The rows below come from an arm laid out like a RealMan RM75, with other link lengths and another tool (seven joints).
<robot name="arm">
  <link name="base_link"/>
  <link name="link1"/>
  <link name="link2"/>
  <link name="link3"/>
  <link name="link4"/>
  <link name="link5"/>
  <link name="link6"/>
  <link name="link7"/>
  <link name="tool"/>
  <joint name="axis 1" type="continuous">
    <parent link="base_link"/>
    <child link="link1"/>
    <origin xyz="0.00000 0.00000 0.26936"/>
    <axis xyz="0 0 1"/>
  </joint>
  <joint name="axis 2" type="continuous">
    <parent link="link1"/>
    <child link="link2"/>
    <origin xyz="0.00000 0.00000 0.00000" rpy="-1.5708 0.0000 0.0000"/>
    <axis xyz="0 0 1"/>
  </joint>
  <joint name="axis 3" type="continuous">
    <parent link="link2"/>
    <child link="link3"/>
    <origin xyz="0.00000 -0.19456 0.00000" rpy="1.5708 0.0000 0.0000"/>
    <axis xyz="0 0 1"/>
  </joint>
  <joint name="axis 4" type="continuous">
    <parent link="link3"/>
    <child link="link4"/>
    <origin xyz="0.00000 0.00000 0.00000" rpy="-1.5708 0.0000 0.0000"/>
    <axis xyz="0 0 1"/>
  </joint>
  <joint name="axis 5" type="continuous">
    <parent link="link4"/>
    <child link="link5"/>
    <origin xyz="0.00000 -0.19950 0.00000" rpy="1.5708 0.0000 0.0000"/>
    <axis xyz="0 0 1"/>
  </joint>
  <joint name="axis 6" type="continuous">
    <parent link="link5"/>
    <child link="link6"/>
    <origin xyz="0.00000 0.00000 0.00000" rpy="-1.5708 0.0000 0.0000"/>
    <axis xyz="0 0 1"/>
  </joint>
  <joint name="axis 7" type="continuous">
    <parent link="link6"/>
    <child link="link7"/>
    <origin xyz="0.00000 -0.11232 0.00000" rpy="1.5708 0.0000 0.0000"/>
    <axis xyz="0 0 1"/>
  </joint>
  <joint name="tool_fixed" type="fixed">
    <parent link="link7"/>
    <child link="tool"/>
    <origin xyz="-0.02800 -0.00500 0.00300" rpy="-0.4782 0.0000 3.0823"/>
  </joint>
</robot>
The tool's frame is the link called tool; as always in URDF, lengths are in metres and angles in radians. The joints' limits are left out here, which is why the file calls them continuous.
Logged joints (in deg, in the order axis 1, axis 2, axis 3, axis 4, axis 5, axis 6, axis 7), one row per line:
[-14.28, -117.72, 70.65, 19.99, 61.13, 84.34, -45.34]
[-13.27, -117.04, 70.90, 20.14, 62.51, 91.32, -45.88]
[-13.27, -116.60, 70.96, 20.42, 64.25, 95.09, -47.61]
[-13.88, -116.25, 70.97, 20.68, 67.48, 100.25, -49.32]
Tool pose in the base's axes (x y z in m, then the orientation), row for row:
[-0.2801, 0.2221, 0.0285, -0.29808, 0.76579, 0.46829, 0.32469]
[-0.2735, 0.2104, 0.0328, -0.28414, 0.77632, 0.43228, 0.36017]
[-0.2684, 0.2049, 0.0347, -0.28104, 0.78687, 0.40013, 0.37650]
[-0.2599, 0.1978, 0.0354, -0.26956, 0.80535, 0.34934, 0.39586]
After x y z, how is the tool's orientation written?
As a quaternion, x y z w.
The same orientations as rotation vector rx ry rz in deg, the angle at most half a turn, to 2 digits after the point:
[-44.79, 115.06, 70.36]
[-41.96, 114.66, 63.84]
[-41.19, 115.32, 58.64]
[-39.15, 116.96, 50.73]

